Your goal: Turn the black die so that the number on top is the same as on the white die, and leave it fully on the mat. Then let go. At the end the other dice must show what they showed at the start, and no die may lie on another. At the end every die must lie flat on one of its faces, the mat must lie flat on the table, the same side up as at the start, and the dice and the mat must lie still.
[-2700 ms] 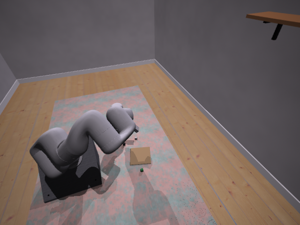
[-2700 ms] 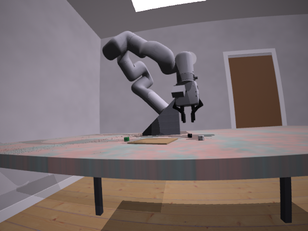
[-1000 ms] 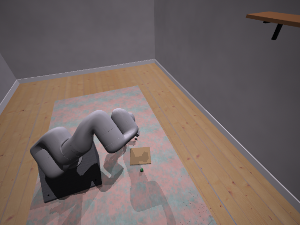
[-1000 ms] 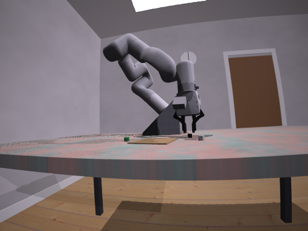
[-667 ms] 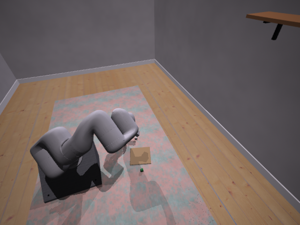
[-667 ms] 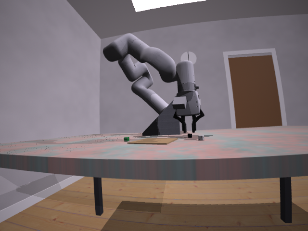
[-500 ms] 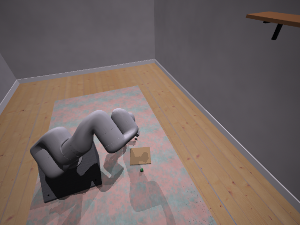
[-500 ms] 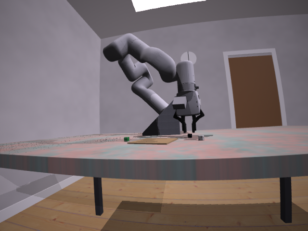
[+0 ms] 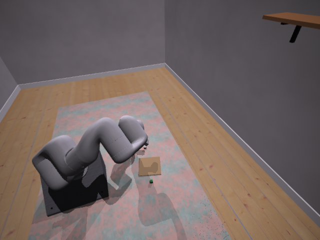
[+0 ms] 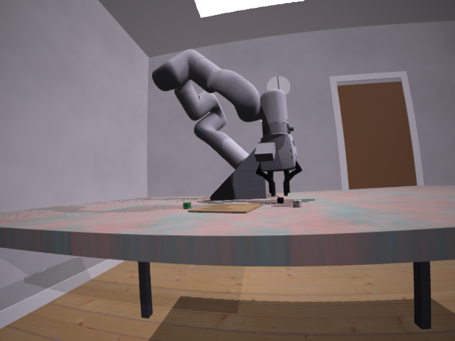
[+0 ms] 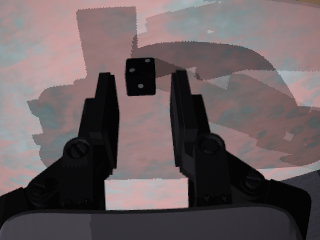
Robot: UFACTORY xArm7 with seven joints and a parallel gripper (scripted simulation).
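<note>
My hand is 30 mm above the black die. From my hand the other things lie so: green die (80 mm ahead, 250 mm to the right, 30 mm below); tan mat (100 mm ahead, 130 mm to the right, 40 mm below); white die (100 mm ahead, 30 mm to the left, 30 mm below).
</note>
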